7 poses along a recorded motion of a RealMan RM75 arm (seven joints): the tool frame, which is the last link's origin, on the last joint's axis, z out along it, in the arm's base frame.
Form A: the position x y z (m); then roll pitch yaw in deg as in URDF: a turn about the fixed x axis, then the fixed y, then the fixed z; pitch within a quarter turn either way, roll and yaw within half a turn.
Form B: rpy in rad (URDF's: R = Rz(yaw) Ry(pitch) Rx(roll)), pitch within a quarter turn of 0, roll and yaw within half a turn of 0; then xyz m. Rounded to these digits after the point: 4 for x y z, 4 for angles.
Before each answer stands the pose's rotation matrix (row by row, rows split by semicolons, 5 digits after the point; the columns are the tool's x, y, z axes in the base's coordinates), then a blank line. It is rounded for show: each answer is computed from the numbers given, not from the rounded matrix.
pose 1, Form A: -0.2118 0.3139 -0.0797 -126.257 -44.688 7.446
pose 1, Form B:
0.70495 0.63894 0.30790; 0.09213 -0.51293 0.85347; 0.70325 -0.57329 -0.42046

-2.2036 -0.7800 0.1300 -0.2118 0.3139 -0.0797
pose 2, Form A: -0.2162 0.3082 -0.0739 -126.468 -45.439 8.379
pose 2, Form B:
0.69418 0.65348 0.30179; 0.10225 -0.50453 0.85732; 0.71250 -0.56427 -0.41705

-2.2073 -0.7931 0.1462 -0.2162 0.3082 -0.0739
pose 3, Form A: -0.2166 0.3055 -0.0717 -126.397 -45.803 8.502
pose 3, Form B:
0.68947 0.65847 0.30174; 0.10307 -0.50154 0.85898; 0.71695 -0.56114 -0.41366

-2.2060 -0.7994 0.1484 -0.2166 0.3055 -0.0717
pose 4, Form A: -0.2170 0.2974 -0.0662 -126.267 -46.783 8.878
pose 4, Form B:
0.67656 0.67184 0.30150; 0.10568 -0.49378 0.86314; 0.72877 -0.55210 -0.40507

-2.2038 -0.8165 0.1550 -0.2170 0.2974 -0.0662
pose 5, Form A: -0.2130 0.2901 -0.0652 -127.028 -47.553 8.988
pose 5, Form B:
0.66662 0.67595 0.31419; 0.10544 -0.50278 0.85796; 0.73790 -0.53881 -0.40643

-2.2171 -0.8300 0.1569 -0.2130 0.2901 -0.0652
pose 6, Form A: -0.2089 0.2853 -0.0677 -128.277 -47.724 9.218
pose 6, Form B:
0.66402 0.67258 0.32668; 0.10776 -0.51842 0.84831; 0.73991 -0.52809 -0.41672

-2.2389 -0.8329 0.1609 -0.2089 0.2853 -0.0677
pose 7, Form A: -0.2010 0.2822 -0.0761 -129.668 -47.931 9.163
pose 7, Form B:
0.66148 0.66578 0.34524; 0.10670 -0.53920 0.83539; 0.74234 -0.51576 -0.42770

-2.2631 -0.8366 0.1599 -0.2010 0.2822 -0.0761
